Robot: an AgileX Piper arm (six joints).
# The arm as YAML. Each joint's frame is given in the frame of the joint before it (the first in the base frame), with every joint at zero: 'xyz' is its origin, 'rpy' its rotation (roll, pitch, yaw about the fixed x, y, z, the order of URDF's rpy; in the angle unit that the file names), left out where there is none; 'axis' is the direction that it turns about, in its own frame. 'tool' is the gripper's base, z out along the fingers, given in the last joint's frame.
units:
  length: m
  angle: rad
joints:
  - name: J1
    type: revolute
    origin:
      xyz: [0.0, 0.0, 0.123]
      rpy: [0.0, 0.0, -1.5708]
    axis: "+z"
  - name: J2
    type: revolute
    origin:
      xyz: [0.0, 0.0, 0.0]
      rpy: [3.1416, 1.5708, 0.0]
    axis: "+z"
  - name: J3
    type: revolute
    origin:
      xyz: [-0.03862, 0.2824, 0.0]
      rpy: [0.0, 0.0, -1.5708]
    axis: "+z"
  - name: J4
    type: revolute
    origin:
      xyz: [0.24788, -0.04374, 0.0]
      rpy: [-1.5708, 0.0, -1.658]
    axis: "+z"
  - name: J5
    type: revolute
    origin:
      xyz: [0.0, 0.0, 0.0]
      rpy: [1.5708, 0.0, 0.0]
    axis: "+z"
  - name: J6
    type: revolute
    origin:
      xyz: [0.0, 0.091, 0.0]
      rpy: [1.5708, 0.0, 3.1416]
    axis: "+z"
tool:
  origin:
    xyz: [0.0, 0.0, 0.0]
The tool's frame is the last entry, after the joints.
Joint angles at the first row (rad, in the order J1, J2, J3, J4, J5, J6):
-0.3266 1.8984 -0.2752 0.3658 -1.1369 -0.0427
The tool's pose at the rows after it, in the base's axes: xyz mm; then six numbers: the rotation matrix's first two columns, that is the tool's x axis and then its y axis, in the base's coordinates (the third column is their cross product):
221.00 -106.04 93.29 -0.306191 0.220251 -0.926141 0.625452 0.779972 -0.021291
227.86 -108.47 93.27 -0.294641 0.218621 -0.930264 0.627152 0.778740 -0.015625
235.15 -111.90 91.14 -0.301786 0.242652 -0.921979 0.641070 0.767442 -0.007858
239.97 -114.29 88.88 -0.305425 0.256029 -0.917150 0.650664 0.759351 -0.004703
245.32 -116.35 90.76 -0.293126 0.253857 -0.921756 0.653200 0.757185 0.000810
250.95 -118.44 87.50 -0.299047 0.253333 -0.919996 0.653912 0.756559 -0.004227
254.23 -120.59 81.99 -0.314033 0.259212 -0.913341 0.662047 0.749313 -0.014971
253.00 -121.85 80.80 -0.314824 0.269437 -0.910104 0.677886 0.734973 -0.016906
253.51 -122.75 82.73 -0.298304 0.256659 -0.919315 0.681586 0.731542 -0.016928
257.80 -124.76 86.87 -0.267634 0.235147 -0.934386 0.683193 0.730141 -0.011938
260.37 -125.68 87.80 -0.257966 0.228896 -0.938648 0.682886 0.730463 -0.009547
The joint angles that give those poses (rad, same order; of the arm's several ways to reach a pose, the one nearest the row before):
-0.3266 1.9070 -0.3001 0.3658 -1.1369 -0.0427
-0.3266 1.9186 -0.3277 0.3678 -1.1327 -0.0427
-0.3266 1.9288 -0.3645 0.3891 -1.0863 -0.0470
-0.3266 1.9417 -0.3890 0.4039 -1.0637 -0.0502
-0.3266 1.9428 -0.4107 0.4088 -1.0564 -0.0533
-0.3266 1.9645 -0.4360 0.4132 -1.0488 -0.0610
-0.3266 1.9905 -0.4559 0.4295 -1.0388 -0.0725
-0.3266 1.9935 -0.4570 0.4532 -1.0339 -0.0769
-0.3266 1.9935 -0.4577 0.4567 -1.0563 -0.0769
-0.3266 1.9935 -0.4717 0.4567 -1.0836 -0.0769
-0.3266 1.9965 -0.4813 0.4557 -1.0898 -0.0769

